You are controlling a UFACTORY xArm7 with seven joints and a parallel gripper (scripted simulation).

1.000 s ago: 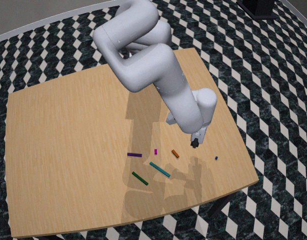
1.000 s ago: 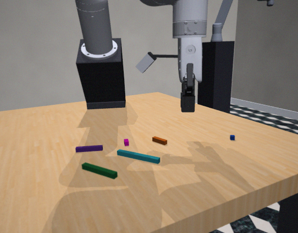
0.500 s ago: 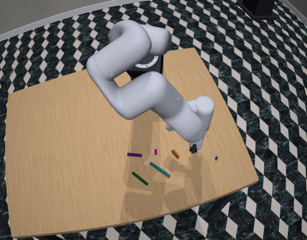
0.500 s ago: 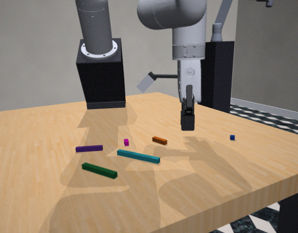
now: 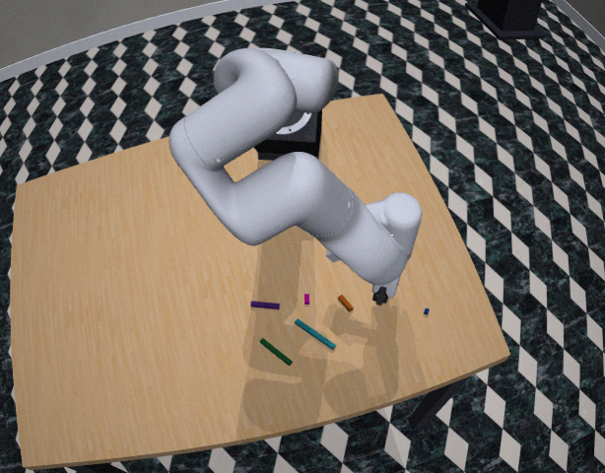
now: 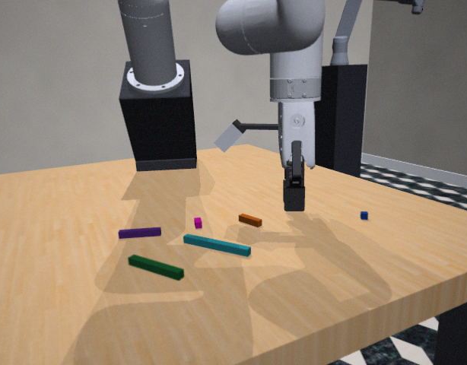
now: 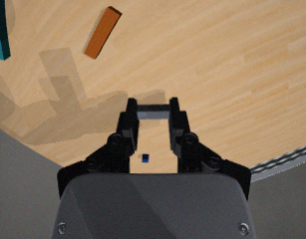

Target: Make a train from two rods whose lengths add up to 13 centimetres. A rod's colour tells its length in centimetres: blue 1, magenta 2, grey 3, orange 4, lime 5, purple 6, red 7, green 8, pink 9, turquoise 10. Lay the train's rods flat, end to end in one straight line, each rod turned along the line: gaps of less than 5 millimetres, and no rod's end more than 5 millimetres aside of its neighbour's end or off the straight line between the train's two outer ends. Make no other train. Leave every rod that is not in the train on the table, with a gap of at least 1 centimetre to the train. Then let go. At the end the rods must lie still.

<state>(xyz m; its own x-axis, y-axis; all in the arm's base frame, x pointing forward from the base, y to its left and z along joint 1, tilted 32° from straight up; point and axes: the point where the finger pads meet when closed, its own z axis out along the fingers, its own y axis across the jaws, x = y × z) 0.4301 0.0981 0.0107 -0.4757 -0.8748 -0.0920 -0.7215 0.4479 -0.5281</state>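
The grey rod lies 20 mm below my hand. The rest, counted from my hand: blue rod 80 mm to the left, 70 mm ahead, 30 mm below; orange rod 80 mm to the right, 30 mm below, 10 mm behind; magenta rod 150 mm to the right, 40 mm behind, 30 mm below.
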